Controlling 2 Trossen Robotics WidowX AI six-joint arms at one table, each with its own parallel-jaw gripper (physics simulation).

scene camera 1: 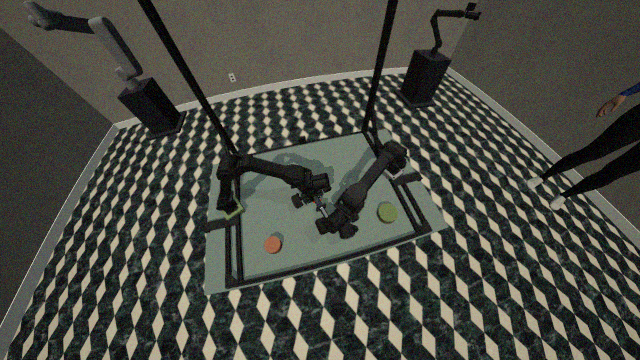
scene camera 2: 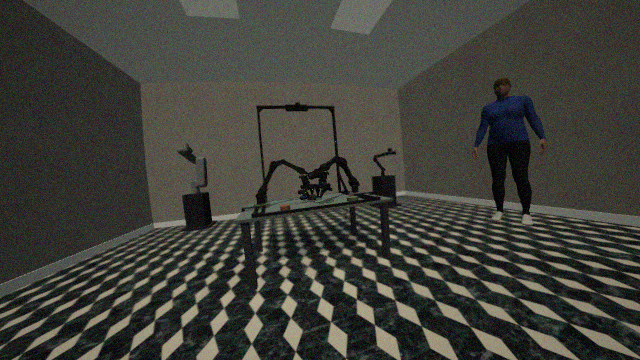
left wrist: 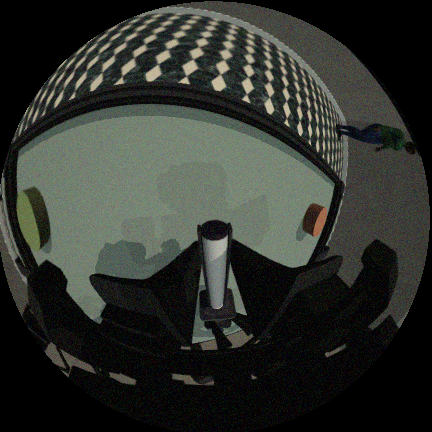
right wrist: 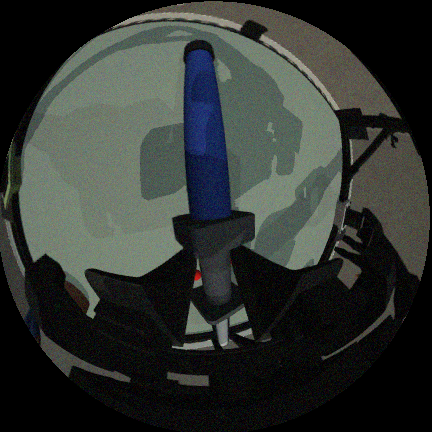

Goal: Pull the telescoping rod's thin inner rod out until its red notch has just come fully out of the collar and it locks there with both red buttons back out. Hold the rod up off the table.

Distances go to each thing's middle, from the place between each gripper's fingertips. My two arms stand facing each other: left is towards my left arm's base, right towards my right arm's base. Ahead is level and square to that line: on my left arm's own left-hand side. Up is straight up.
Scene:
I see the thin pale inner rod (left wrist: 214, 236) 18 cm behind my left hand, 4 cm to the right of it and 1 cm below it. From my left hand the other things lie so: telescoping rod (right wrist: 211, 228) 19 cm behind, 5 cm to the right, 2 cm below.
I see my right gripper 20 mm past the thin pale inner rod. Round my right hand: telescoping rod (30 mm behind, 10 mm to the right).

